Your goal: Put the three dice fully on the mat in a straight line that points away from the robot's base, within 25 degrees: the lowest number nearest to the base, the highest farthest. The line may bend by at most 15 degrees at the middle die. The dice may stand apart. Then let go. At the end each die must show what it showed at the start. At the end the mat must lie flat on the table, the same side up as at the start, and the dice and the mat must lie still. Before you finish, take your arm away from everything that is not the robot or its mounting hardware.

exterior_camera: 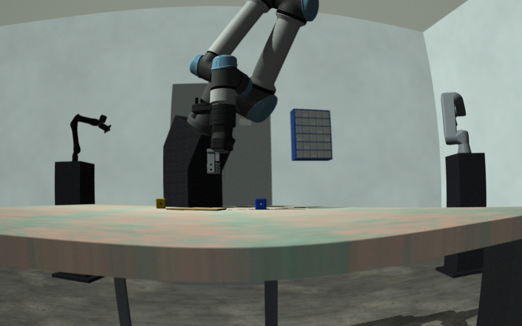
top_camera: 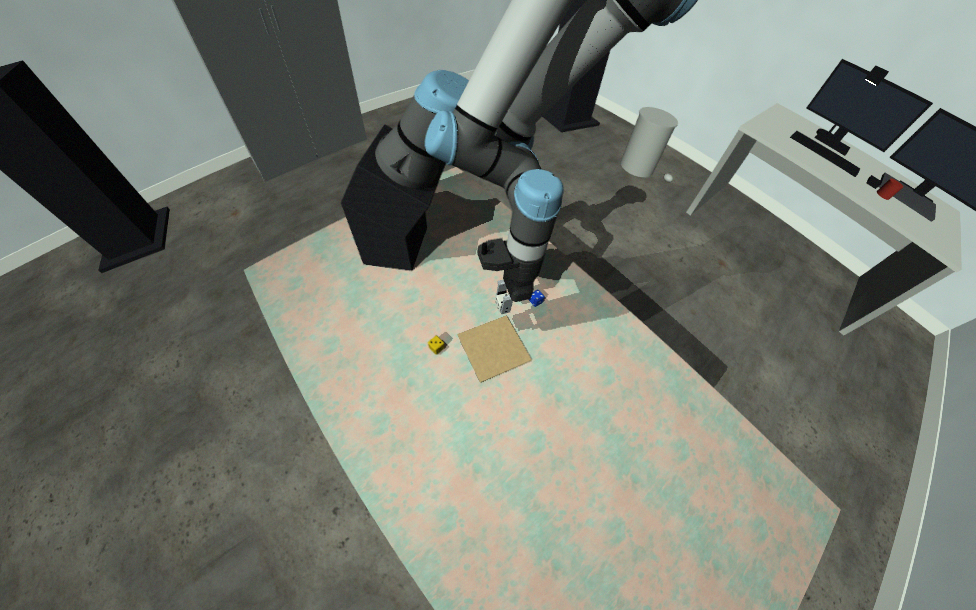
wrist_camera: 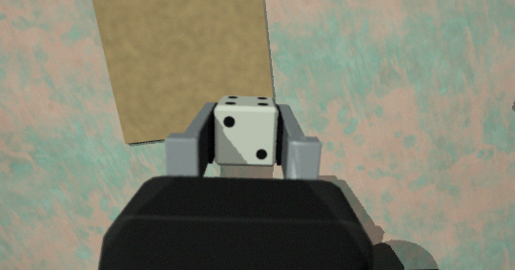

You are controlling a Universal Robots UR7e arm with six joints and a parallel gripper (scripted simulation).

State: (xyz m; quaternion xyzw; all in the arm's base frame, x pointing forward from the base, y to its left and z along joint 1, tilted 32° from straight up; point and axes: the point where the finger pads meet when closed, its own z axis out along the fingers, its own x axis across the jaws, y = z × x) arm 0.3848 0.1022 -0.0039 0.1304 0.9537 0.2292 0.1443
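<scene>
The tan mat is 50 mm ahead of my hand, 40 mm to the right of it and 120 mm below it. Also, from my hand: yellow die (20 mm behind, 170 mm to the right, 100 mm below); white die (right at my hand); blue die (30 mm behind, 130 mm to the left, 100 mm below).
</scene>
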